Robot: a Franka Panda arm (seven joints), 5 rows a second.
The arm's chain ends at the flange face. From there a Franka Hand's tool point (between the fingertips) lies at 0.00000 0.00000 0.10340 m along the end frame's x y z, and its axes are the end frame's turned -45 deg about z.
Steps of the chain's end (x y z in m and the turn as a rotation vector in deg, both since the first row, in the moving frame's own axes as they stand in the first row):
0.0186 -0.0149 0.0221 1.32 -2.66 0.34
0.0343 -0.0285 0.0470 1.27 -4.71 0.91
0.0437 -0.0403 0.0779 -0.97 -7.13 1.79
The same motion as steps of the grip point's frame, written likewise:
0.0220 -0.0025 0.0220 2.81 -0.95 0.34
0.0401 -0.0036 0.0466 4.23 -2.43 0.91
0.0492 -0.0056 0.0771 4.36 -5.73 1.79

